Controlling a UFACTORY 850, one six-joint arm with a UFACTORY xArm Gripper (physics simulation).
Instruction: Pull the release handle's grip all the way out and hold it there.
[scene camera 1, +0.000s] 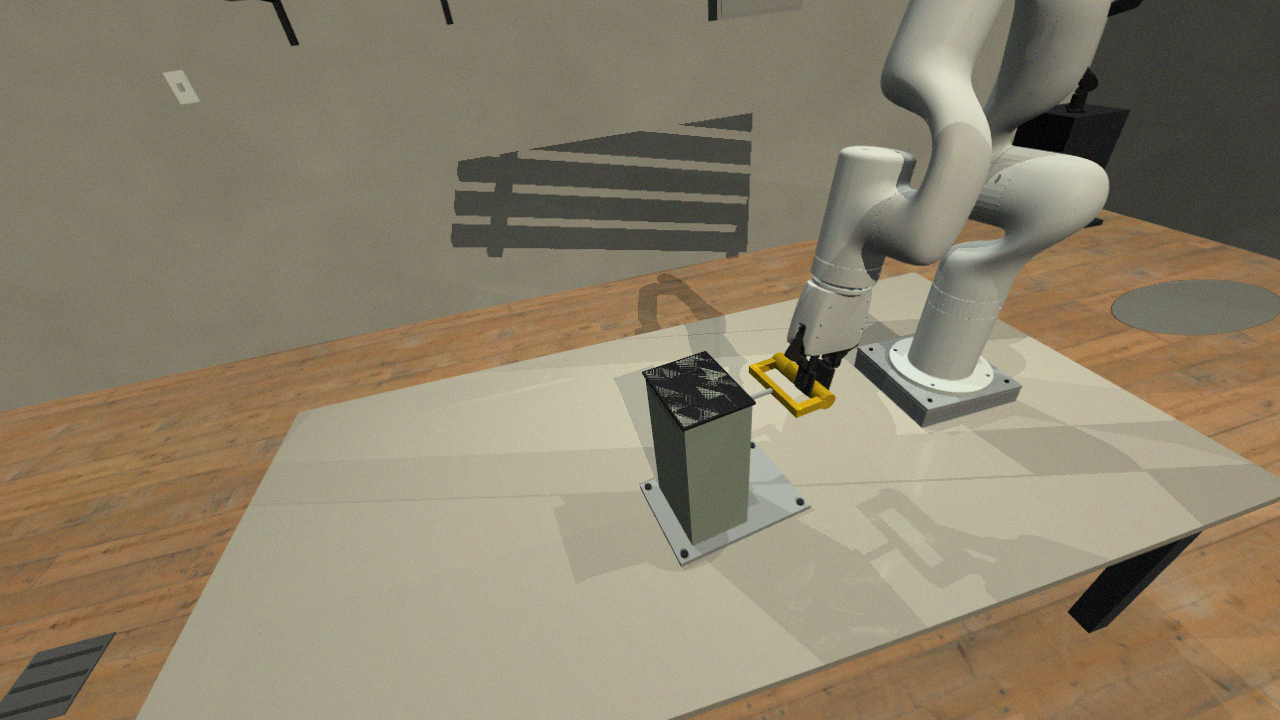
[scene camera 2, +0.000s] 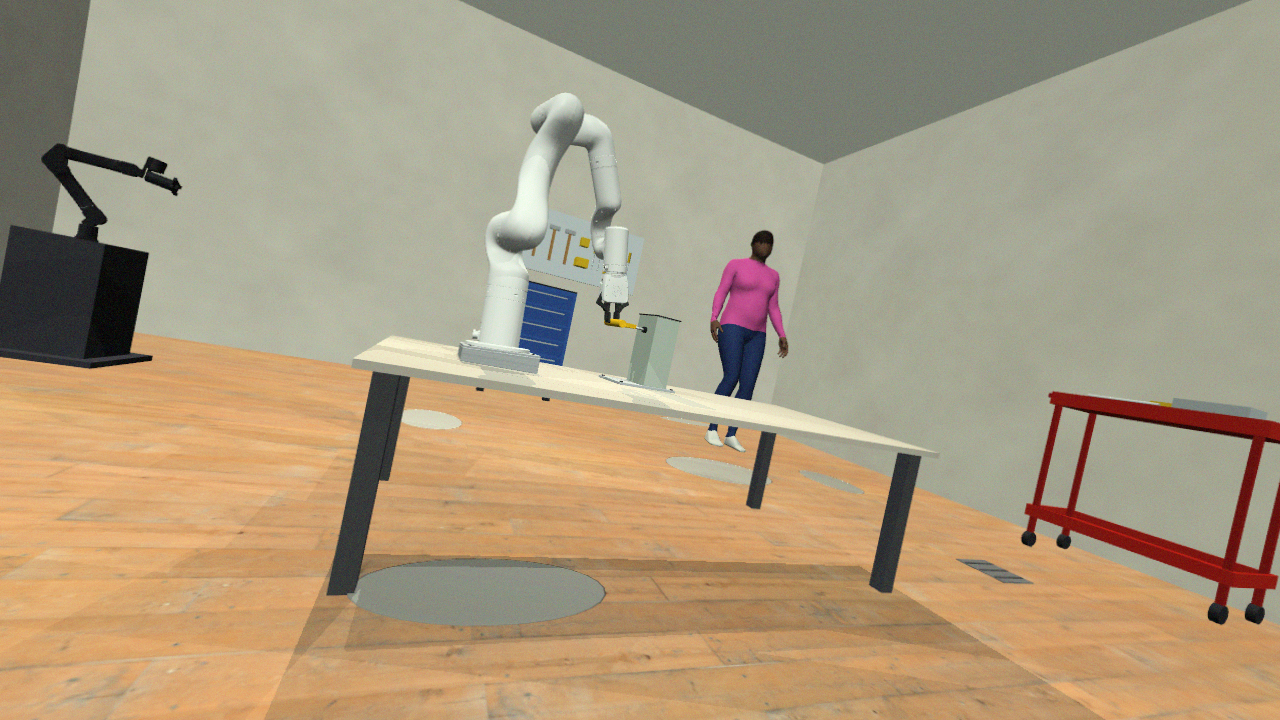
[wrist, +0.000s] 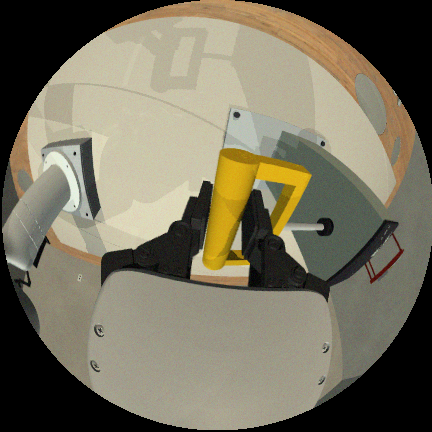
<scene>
My gripper shows in scene camera 1, in scene camera 2 (611, 322) and in the wrist view. One and the same spot on my gripper: (scene camera 1: 822, 370) is (wrist: 205, 223).
</scene>
